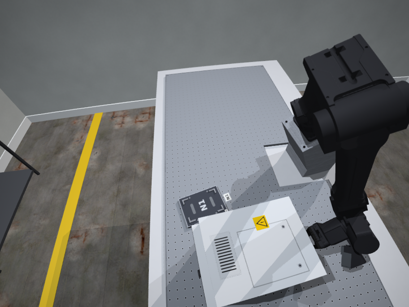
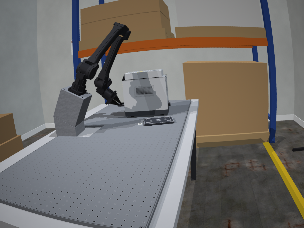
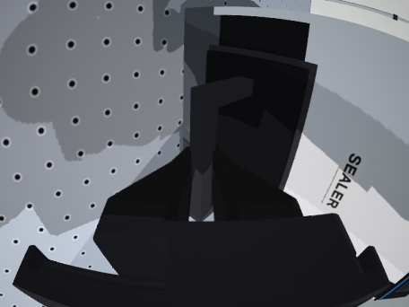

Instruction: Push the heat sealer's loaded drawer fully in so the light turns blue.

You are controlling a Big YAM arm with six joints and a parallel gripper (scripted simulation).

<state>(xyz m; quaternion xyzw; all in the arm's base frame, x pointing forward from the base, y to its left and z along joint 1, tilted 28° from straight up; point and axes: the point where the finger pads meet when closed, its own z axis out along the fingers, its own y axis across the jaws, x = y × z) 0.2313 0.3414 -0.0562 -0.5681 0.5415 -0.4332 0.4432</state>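
Right now the black drawer is 110 mm ahead of my hand and 10 mm below it. Round my hand: white tag (250 mm to the right, 160 mm ahead, 70 mm below).
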